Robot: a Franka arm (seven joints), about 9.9 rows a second.
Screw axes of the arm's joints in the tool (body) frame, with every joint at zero. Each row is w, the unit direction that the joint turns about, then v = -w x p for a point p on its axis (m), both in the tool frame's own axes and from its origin. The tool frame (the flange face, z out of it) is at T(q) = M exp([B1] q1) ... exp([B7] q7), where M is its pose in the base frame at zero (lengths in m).
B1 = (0, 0, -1, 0, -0.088, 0)
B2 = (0, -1, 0, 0.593, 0, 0.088)
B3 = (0, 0, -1, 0, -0.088, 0)
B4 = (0, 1, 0, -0.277, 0, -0.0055)
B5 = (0, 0, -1, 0, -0.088, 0)
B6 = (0, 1, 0, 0.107, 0, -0.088)
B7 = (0, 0, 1, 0, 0, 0)
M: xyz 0.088 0 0.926 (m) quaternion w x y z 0 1 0 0
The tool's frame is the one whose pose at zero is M.
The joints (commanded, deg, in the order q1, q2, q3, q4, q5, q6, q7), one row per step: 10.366, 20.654, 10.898, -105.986, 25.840, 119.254, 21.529; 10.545, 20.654, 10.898, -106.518, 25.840, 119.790, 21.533; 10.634, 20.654, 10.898, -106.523, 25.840, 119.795, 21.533; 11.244, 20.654, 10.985, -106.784, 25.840, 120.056, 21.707; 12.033, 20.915, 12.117, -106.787, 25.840, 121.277, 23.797; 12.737, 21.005, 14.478, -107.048, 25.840, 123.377, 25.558; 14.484, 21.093, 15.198, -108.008, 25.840, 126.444, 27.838; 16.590, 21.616, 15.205, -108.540, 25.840, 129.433, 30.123; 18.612, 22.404, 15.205, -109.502, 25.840, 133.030, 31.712; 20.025, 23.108, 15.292, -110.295, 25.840, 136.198, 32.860; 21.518, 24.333, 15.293, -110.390, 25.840, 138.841, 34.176; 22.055, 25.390, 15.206, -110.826, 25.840, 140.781, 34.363; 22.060, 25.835, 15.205, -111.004, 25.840, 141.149, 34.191; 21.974, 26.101, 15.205, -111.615, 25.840, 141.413, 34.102
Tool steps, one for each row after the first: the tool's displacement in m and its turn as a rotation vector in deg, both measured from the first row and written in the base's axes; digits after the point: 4 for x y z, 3 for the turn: -0.0021, 0.0010, -0.0035, -0.153, 0.010, -0.008; -0.0025, 0.0019, -0.0035, -0.154, 0.010, 0.079; -0.0061, 0.0083, -0.0051, -0.239, 0.088, 0.525; -0.0118, 0.0263, -0.0057, -0.258, 0.121, -0.001; -0.0228, 0.0539, -0.0040, 0.313, -0.582, 0.471; -0.0336, 0.0750, -0.0080, 0.120, -1.429, -0.368; -0.0419, 0.0934, -0.0139, -0.149, -2.221, -1.526; -0.0514, 0.1096, -0.0250, -0.387, -3.211, -2.353; -0.0585, 0.1210, -0.0341, -0.454, -4.217, -3.136; -0.0641, 0.1336, -0.0442, -0.470, -4.796, -3.920; -0.0663, 0.1361, -0.0562, -0.689, -5.111, -4.367; -0.0670, 0.1354, -0.0617, -0.853, -4.952, -4.326; -0.0693, 0.1329, -0.0686, -1.251, -4.494, -4.346
